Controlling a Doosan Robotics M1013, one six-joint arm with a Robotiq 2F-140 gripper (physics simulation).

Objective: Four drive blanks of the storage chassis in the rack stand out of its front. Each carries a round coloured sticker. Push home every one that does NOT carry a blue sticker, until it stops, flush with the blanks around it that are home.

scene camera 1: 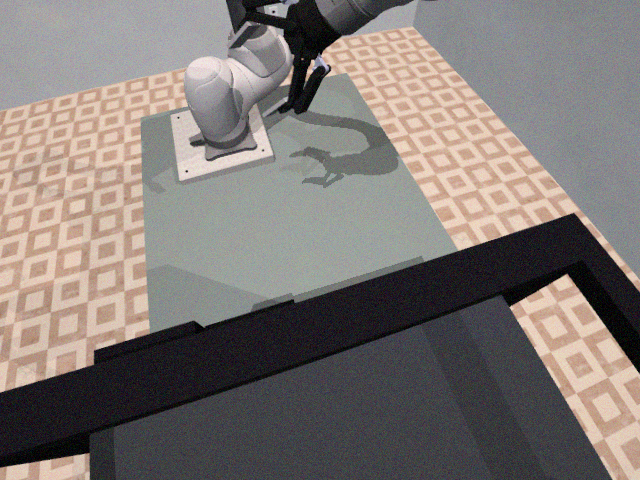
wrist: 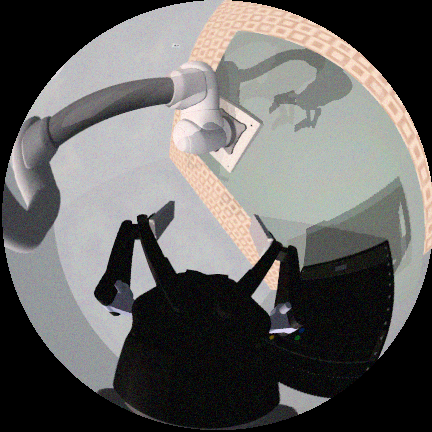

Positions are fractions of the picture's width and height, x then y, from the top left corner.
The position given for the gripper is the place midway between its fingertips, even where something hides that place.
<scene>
In view: the gripper (scene camera 1: 0.39, 0.17) and a black rack (scene camera 1: 0.67, 0.76).
The black rack is seen too in the wrist view (wrist: 0.81, 0.70). The gripper is seen too in the wrist view (wrist: 0.49, 0.50).
</scene>
